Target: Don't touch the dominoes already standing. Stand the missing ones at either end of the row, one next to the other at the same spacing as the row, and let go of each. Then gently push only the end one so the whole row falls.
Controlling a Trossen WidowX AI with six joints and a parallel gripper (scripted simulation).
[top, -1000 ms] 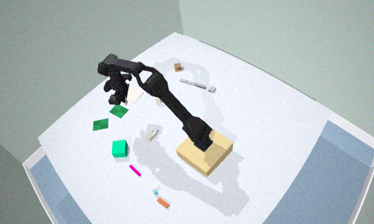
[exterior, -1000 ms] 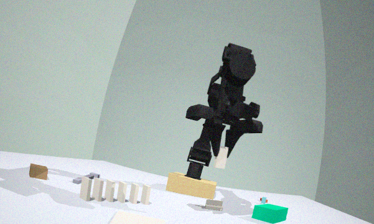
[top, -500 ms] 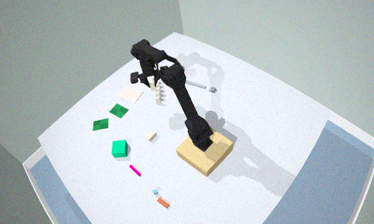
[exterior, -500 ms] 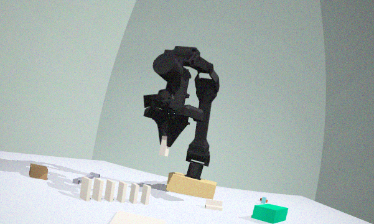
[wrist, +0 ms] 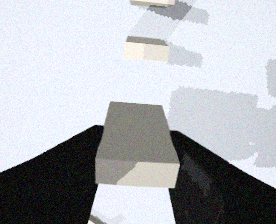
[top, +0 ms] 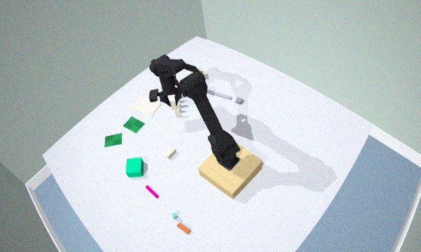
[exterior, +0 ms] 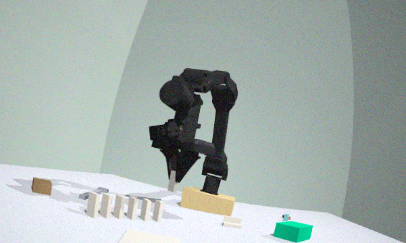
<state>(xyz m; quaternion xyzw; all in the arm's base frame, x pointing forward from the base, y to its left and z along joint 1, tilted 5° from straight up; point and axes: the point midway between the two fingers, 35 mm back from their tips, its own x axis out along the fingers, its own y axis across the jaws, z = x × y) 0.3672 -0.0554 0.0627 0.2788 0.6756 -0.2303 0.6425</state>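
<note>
Right now my gripper tip is 320 mm to the right of the green block, 90 mm above it and 50 mm past it. Also, from my gripper tip: tan block 290 mm to the right, 130 mm ahead, 90 mm below; then cream flat tile 220 mm ahead, 100 mm below, 30 mm to the left; then grey bar 240 mm to the right, 100 mm below, 30 mm behind.
</note>
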